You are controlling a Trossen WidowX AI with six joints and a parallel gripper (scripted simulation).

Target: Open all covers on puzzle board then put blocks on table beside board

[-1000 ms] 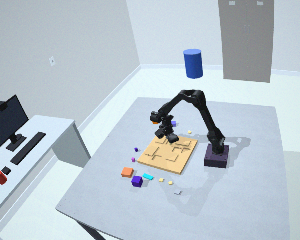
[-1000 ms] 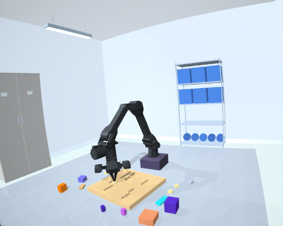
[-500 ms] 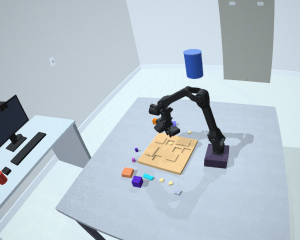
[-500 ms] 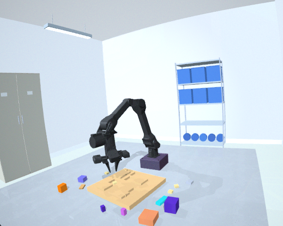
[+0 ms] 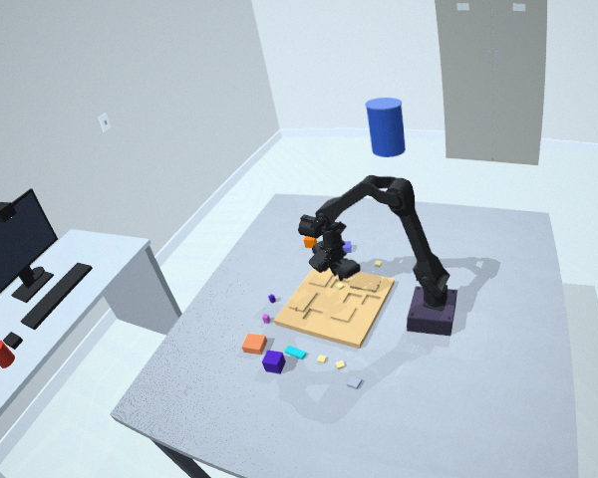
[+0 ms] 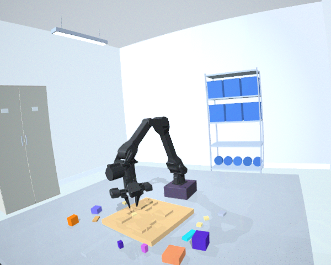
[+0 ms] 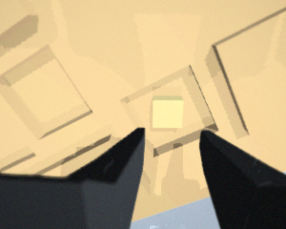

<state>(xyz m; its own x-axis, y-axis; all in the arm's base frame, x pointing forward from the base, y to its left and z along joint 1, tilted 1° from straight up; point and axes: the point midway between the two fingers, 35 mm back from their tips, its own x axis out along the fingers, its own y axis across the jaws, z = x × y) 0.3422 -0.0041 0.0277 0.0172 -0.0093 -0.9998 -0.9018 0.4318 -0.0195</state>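
Right now my gripper tip is 6 cm to the right of the puzzle board, 3 cm above it and 2 cm past it. From my gripper tip the other things lie so: purple block 19 cm ahead, 14 cm to the left, 4 cm below; lilac block 20 cm to the right, 8 cm ahead, 4 cm below; magenta block 22 cm to the left, 15 cm ahead, 4 cm below.
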